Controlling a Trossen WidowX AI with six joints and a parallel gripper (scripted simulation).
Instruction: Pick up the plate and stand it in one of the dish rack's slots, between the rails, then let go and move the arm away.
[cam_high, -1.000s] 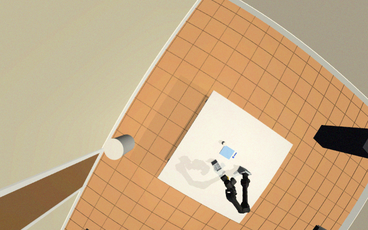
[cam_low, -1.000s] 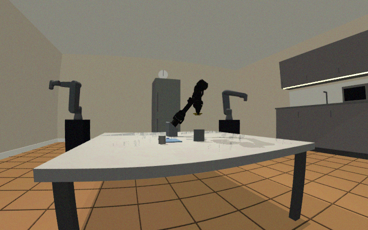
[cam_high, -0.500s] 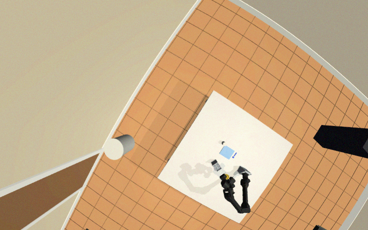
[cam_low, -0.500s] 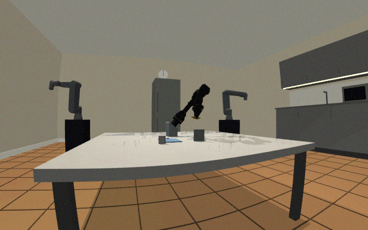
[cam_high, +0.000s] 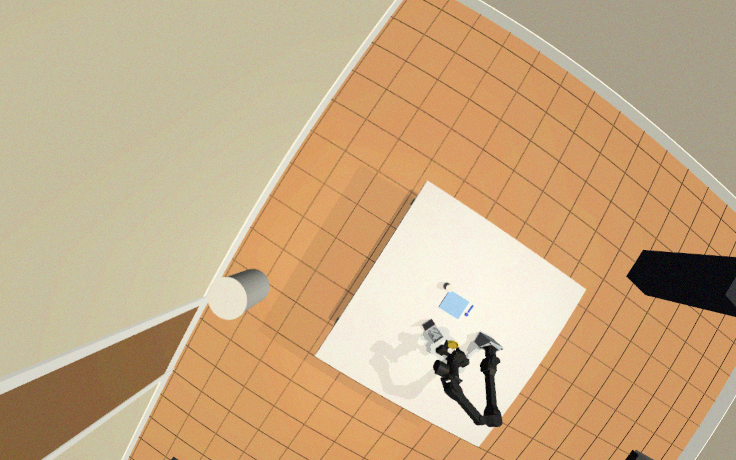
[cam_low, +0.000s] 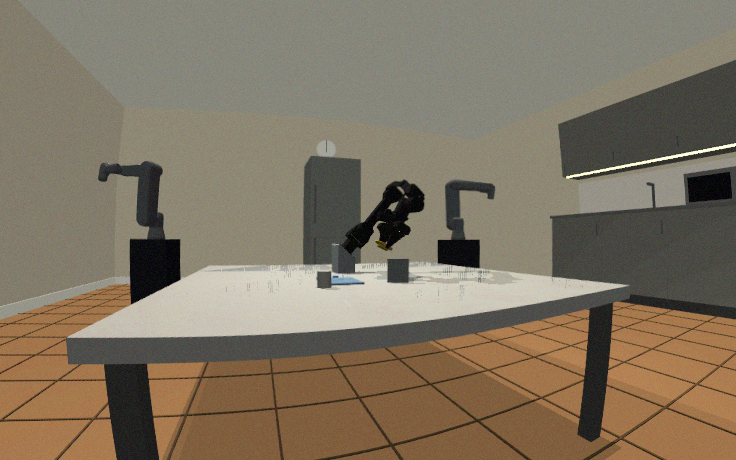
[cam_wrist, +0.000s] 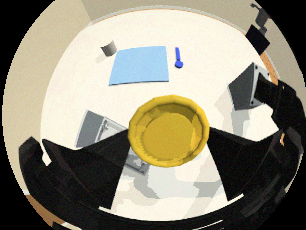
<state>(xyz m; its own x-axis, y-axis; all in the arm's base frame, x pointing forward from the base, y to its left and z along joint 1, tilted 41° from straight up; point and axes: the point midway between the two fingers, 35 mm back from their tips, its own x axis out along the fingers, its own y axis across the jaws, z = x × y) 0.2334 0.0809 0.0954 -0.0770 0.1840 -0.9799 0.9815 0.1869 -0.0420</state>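
Right now the grey dish rack is 90 mm below my gripper tip, 80 mm ahead of it and 30 mm to the left of it. From my gripper tip the other things lie so: light blue mat (180 mm to the right, 110 mm below, 80 mm ahead); then yellow plate (10 mm above).
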